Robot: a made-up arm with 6 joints. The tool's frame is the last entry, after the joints. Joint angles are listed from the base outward.
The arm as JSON. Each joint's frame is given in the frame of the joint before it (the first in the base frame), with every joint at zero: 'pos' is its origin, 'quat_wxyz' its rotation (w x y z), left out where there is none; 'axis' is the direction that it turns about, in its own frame. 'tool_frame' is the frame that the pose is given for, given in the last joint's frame.
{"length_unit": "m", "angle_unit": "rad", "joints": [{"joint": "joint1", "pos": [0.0, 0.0, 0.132], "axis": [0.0, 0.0, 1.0]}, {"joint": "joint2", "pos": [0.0, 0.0, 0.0], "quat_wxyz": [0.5, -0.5, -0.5, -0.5], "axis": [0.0, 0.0, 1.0]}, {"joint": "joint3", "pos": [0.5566, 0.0, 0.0], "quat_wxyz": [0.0, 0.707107, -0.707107, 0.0], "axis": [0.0, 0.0, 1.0]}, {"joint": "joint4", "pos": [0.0, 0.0, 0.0], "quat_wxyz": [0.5, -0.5, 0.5, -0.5], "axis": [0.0, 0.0, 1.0]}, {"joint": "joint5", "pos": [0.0, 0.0, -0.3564], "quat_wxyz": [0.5, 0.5, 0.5, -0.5], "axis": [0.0, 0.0, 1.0]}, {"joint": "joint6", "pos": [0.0, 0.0, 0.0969], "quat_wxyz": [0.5, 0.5, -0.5, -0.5], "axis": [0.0, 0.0, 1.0]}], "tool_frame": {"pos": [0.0, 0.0, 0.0], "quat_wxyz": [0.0, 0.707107, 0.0, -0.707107]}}
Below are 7 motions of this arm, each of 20 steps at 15 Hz.
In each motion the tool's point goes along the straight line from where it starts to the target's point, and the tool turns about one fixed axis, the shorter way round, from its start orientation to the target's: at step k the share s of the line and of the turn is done. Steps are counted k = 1, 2, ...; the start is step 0. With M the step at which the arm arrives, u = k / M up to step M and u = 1 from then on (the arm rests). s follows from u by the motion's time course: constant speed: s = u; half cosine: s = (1 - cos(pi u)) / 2; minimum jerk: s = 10 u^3 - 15 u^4 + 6 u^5.
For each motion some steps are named. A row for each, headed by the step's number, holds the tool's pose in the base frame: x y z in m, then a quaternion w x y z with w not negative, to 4 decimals.
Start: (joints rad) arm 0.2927 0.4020 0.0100 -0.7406 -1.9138 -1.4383
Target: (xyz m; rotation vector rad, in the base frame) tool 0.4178 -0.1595 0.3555 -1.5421 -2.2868 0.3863
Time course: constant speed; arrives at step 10
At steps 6, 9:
6: 0.4589 -0.0628 0.3924 0.0407 -0.4686 -0.8521 0.2296
9: 0.4281 -0.1353 0.3647 0.1436 -0.5275 -0.8218 0.1604

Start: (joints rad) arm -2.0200 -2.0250 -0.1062 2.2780 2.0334 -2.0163
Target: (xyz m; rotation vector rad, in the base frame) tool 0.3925 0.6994 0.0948 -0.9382 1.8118 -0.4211
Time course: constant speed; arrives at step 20
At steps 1, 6, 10, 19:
1: 0.3585 0.6003 0.1926 0.6548 -0.4658 0.4598 -0.3778
6: 0.3675 0.6264 0.1668 0.6245 -0.4522 0.5453 -0.3288
10: 0.3746 0.6472 0.1463 0.5953 -0.4378 0.6096 -0.2870
19: 0.3907 0.6942 0.0999 0.5149 -0.3945 0.7380 -0.1862

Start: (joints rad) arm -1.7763 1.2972 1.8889 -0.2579 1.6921 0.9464
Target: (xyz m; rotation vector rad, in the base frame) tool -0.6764 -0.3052 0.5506 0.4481 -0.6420 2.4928
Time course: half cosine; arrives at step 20
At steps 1, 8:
1: -0.2668 -0.8055 0.4612 0.1037 0.6544 0.4135 0.6245
8: -0.4066 -0.6347 0.4917 0.1753 0.5318 0.2036 0.8031

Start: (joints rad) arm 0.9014 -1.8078 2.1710 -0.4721 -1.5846 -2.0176
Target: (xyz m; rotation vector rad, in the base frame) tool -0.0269 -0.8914 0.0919 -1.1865 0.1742 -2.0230
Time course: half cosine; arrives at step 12
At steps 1, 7, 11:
1: -0.4294 -0.6940 -0.2284 0.0223 -0.3479 0.2880 -0.8919
7: -0.1787 -0.8170 -0.0288 0.2535 -0.4315 0.1554 -0.8517
11: -0.0339 -0.8880 0.0863 0.3789 -0.4644 0.0724 -0.7972

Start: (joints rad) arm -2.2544 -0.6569 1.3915 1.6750 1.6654 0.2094
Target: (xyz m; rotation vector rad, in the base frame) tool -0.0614 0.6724 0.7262 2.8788 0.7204 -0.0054
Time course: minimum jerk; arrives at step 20
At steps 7, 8, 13, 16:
7: 0.2762 0.5027 0.8171 0.2600 0.9300 -0.2310 -0.1186
8: 0.2399 0.5210 0.8073 0.2441 0.9467 -0.1808 -0.1070
13: 0.0424 0.6202 0.7541 0.1450 0.9838 0.0975 -0.0393
16: -0.0358 0.6595 0.7331 0.1015 0.9731 0.2067 -0.0111

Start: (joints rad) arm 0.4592 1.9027 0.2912 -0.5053 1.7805 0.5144
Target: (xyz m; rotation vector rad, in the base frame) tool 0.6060 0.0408 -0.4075 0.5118 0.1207 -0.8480
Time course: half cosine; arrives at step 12
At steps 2, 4, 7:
2: 0.4644 0.1241 -0.4038 0.9678 -0.2317 -0.0695 -0.0700
4: 0.4922 0.1077 -0.4045 0.9789 -0.1394 -0.0451 -0.1424
7: 0.5498 0.0739 -0.4060 0.9569 0.0570 0.0072 -0.2847

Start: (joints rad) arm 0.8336 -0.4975 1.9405 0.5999 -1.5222 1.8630
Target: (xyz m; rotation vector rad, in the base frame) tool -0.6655 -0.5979 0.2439 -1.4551 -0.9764 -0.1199
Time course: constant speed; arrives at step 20
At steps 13, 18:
13: -0.5466 -0.5559 0.4420 0.6853 -0.6119 -0.3795 -0.1095
18: -0.6315 -0.5859 0.3005 0.6524 -0.6308 -0.4144 -0.0689

